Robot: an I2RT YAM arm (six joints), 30 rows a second.
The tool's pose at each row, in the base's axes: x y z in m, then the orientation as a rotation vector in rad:
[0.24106, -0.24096, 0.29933, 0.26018, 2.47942, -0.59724]
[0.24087, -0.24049, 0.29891, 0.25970, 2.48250, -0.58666]
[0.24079, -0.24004, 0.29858, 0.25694, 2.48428, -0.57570]
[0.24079, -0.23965, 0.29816, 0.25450, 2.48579, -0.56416]
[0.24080, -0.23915, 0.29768, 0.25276, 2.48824, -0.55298]
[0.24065, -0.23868, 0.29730, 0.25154, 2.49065, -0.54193]
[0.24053, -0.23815, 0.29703, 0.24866, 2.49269, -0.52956]
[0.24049, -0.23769, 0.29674, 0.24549, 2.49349, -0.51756]
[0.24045, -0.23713, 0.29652, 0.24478, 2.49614, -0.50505]
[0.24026, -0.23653, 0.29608, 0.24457, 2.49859, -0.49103]
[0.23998, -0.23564, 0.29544, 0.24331, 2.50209, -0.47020]
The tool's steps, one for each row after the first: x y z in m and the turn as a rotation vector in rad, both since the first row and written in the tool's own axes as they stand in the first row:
[0.00042, 0.00051, 0.00000, -0.00791, 0.00172, 0.00161]
[0.00070, 0.00100, -0.00001, -0.01648, 0.00164, 0.00209]
[0.00096, 0.00149, 0.00012, -0.02537, 0.00137, 0.00300]
[0.00125, 0.00211, 0.00024, -0.03393, 0.00224, 0.00404]
[0.00162, 0.00261, 0.00023, -0.04227, 0.00325, 0.00540]
[0.00190, 0.00314, 0.00012, -0.05189, 0.00344, 0.00605]
[0.00212, 0.00364, 0.00010, -0.06121, 0.00245, 0.00672]
[0.00231, 0.00420, -0.00002, -0.07050, 0.00382, 0.00870]
[0.00275, 0.00482, -0.00007, -0.08072, 0.00505, 0.01144]
[0.00339, 0.00575, -0.00015, -0.09612, 0.00665, 0.01487]

